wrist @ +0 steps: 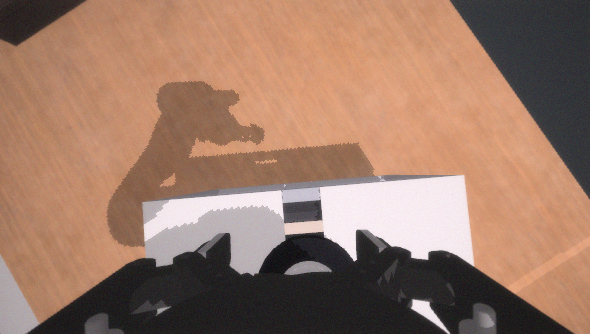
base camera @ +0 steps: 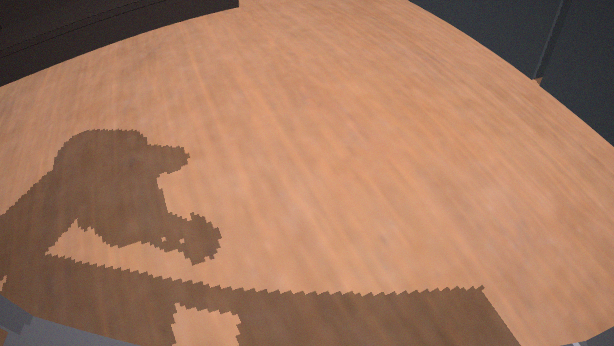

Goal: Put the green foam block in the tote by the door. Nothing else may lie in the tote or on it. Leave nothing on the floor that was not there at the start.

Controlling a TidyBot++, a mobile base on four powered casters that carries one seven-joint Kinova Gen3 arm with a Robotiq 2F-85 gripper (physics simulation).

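Places are measured from the arm's base along level axes (x ahead, y left, z up), in centimetres.
Where they show: gripper, fingertip midpoint: (wrist: 293, 245).
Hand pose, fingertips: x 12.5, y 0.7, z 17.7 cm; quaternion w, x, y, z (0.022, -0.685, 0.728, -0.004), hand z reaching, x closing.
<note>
After its pixels a point has its place.
My gripper (wrist: 293, 245) {z 17.7, x 12.5, y 0.7 cm} is open, its two black fingers wide apart above the white top of my own base in the wrist view. No object shows between the fingers. The green foam block and the tote by the door do not show in either view.
A dark brown piece (base camera: 120, 32) {z -37.2, x 91.0, y 54.6 cm} (wrist: 30, 17) {z -35.1, x 75.9, y 83.2 cm} stands at the upper left. A dark grey wall or panel (base camera: 582, 60) {z -28.1, x 67.7, y -55.9 cm} (wrist: 545, 75) {z -29.8, x 39.1, y -70.9 cm} runs along the right. The wooden floor (base camera: 325, 150) {z -39.7, x 47.4, y -1.2 cm} (wrist: 350, 90) {z -39.7, x 43.5, y -19.0 cm} bears the robot's shadow. My white base top (wrist: 395, 215) lies below the gripper.
</note>
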